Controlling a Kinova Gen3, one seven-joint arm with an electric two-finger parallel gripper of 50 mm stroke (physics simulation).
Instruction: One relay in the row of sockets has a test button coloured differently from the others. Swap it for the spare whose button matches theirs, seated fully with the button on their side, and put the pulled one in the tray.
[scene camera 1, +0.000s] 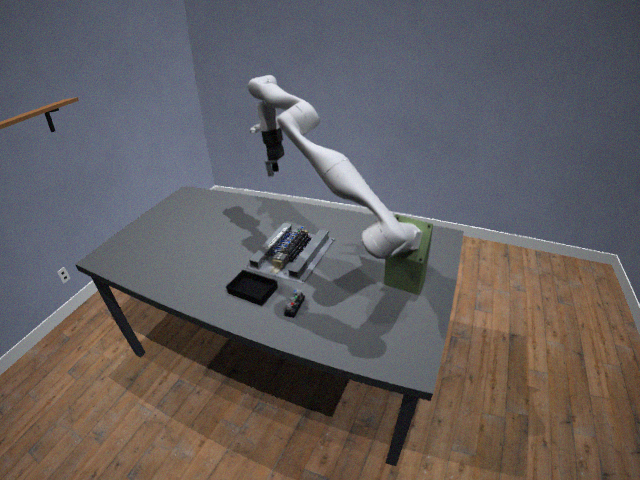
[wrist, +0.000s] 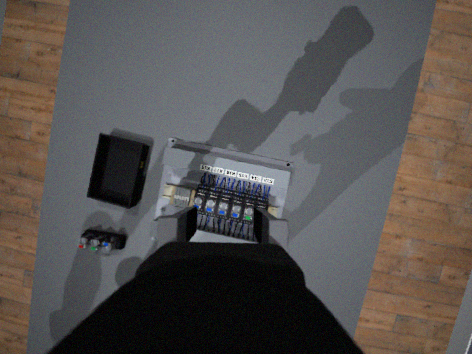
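The row of relays stands in sockets on the panel. In the wrist view several relays show blue buttons, and one relay near the right end has a green button. The right end of the row is partly hidden by a finger. The spare holder carries spares with red, green and blue buttons; the blue-button spare is nearest the panel. The black tray is empty. My gripper is open and empty, high above the panel.
The panel has grey wiring ducts, one duct on the robot base side. A terminal block stands at the row's left end in the wrist view. The green robot pedestal stands at the table's right. The tray lies between panel and table edge.
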